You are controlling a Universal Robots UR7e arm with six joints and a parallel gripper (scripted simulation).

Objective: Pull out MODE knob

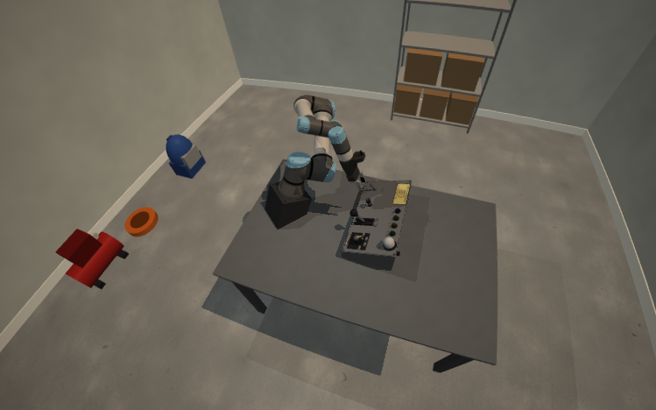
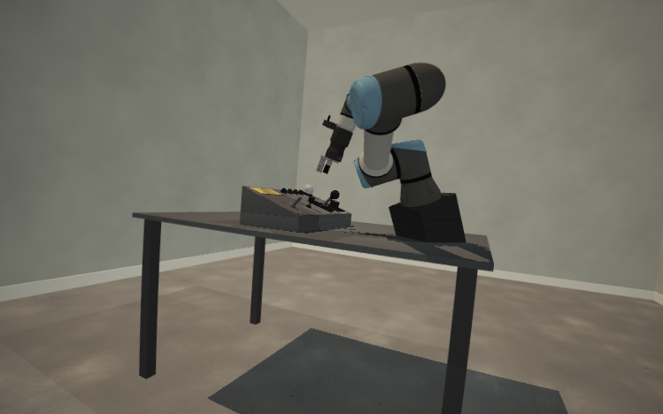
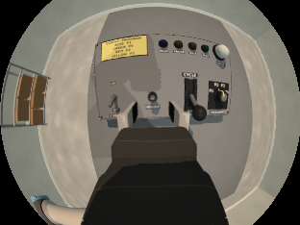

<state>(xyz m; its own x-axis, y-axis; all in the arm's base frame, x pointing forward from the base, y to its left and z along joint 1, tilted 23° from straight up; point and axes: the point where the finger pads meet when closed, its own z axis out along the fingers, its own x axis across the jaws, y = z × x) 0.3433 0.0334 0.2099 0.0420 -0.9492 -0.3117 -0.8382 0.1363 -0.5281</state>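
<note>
Right now my hand is 50 mm short of the mode knob and 140 mm above it. Also, from my hand: black ball lever 30 mm ahead, 120 mm to the right, 130 mm below; grey sloped console 80 mm ahead, 50 mm to the right, 160 mm below; rotary switch 70 mm ahead, 230 mm to the right, 140 mm below.
</note>
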